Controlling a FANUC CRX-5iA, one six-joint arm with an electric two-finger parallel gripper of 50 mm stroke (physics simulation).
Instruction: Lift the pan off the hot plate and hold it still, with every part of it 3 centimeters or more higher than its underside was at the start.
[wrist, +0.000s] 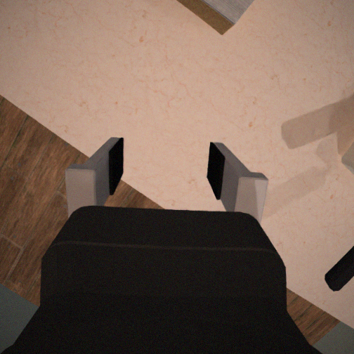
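A black bar, the end of the pan's handle (341, 271), shows at the right edge in the wrist view; the rest of the pan is out of frame. A pale corner at the right edge (349, 156) may be part of the hot plate; too little of it shows to be sure. My gripper (165, 157) is open and empty, its two fingers spread wide over the edge of the pale table top. The handle end lies to the right of and below the right finger in the view, apart from it.
A grey-topped block with a brown side (222, 22) shows at the top edge of the view. The pale table top (165, 85) has shadows on its right part. Its edge runs diagonally, with wooden floor (35, 185) beyond and a grey-green area (12, 317) at lower left.
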